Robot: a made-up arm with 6 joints.
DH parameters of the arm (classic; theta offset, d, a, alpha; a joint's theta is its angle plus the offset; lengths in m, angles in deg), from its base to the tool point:
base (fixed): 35.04 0 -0.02 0
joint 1: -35.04 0.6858 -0.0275 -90
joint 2: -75.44 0 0.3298 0
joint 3: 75.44 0.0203 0.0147 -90
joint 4: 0 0.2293 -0.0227 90
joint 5: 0 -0.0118 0.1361 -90
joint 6: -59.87 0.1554 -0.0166 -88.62
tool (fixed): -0.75 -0.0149 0 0
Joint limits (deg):
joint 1: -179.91..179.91
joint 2: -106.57..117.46
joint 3: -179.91..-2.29
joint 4: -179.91..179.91
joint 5: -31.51..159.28
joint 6: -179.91..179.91
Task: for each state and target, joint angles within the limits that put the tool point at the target. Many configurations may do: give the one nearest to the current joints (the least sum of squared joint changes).
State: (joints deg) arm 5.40 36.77 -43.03 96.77 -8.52 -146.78
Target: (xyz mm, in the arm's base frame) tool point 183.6 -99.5 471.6
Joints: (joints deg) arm 7.31 46.23 -38.94 99.25 -1.06 -146.33
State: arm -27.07 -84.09 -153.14 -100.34 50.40 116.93
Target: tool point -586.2 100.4 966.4
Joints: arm -27.47 -106.57 -112.31 -80.23 94.66 109.76
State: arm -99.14 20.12 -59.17 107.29 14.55 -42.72
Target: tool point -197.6 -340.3 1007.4
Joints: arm -110.97 -14.84 -78.69 102.32 7.72 -42.24
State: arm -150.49 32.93 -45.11 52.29 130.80 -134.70
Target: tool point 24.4 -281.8 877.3
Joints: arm -141.13 -1.08 -54.67 77.04 157.49 -136.29
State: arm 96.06 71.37 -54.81 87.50 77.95 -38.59
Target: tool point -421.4 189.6 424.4
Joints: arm 128.01 61.49 -78.15 99.36 87.55 -38.74
